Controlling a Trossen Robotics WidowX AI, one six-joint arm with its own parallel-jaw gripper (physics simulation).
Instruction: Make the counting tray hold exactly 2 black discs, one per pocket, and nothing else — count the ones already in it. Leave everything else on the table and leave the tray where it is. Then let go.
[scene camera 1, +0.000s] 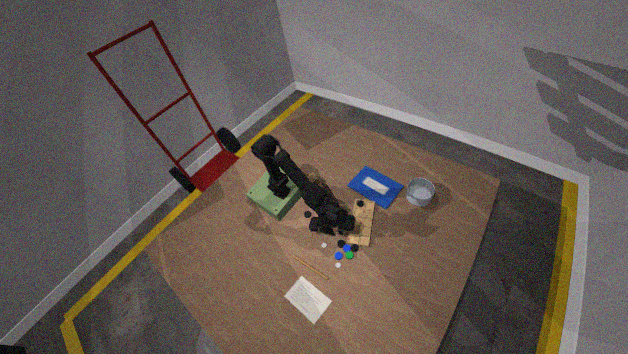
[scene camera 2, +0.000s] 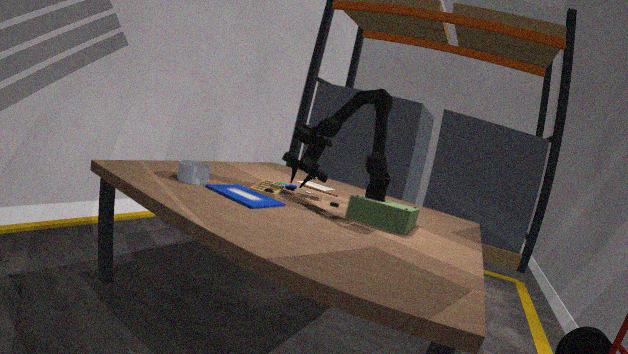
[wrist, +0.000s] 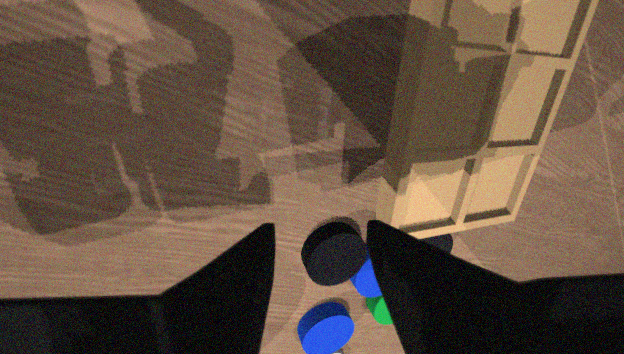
Note:
A grey bowl rests on the table. Further things: my gripper and a tan counting tray.
My gripper is seen too in the wrist view.

